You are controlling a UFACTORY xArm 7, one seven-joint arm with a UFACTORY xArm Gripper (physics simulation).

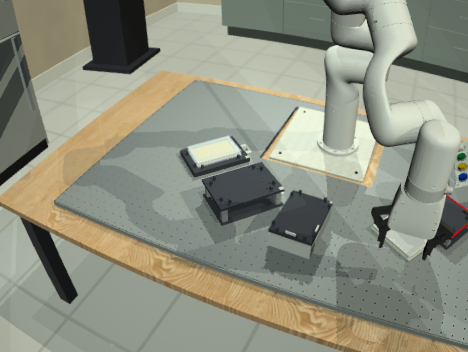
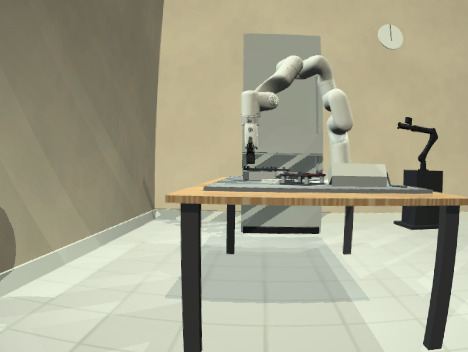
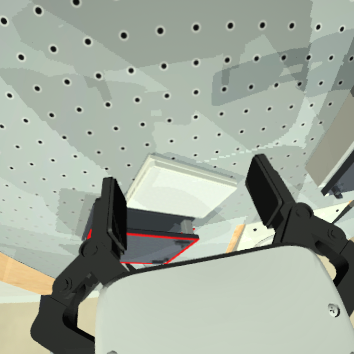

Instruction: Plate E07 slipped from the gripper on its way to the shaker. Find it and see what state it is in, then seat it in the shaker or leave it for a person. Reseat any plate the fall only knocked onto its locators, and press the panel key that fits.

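Frame: origin at the arm's base, x ahead, y left, z up, level; millimetres.
Seen in the pictures: gripper, fingertip midpoint: point(image 1: 402, 249) point(image 2: 250, 164) point(image 3: 185, 178); arm's base, link origin: point(image 1: 337, 142).
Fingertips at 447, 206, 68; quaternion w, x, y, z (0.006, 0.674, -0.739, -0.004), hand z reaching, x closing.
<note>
Offsets run from my fingertips to a thing's middle, as dx, dy, dz. "pt": to the spot under its first point.
A pale plate @(-111, +7, -66) point(image 1: 407, 245) point(image 3: 180, 192) lies on the perforated mat beside the red-edged platform @(-197, +97, -50) point(image 1: 452, 220) point(image 3: 155, 248). No label on it is readable, and its wells cannot be made out. My gripper point(image 1: 404, 250) point(image 2: 250, 161) point(image 3: 185, 178) is open and empty above the plate, with its fingers apart toward either side of it. Another plate @(-264, -526, -46) point(image 1: 215, 150), with a cream well area and clear rim, sits on a low black base @(pt -174, -540, -59) point(image 1: 196, 171). The panel shows green @(pt -410, +164, -4) point(image 1: 461, 156), yellow @(pt -360, +162, -4) point(image 1: 462, 166) and blue @(pt -310, +158, -5) point(image 1: 462, 177) keys. Which device is the shaker is not clear.
A raised black platform on posts @(pt -115, -390, -21) point(image 1: 242, 185) stands mid-mat. A pale box with a black top @(pt -55, -232, -19) point(image 1: 301, 215) stands between it and the gripper. The arm's white base plate point(image 1: 300, 145) is behind them. A grey sloped housing @(-390, +187, -31) point(image 2: 357, 177) stands near the table edge.
</note>
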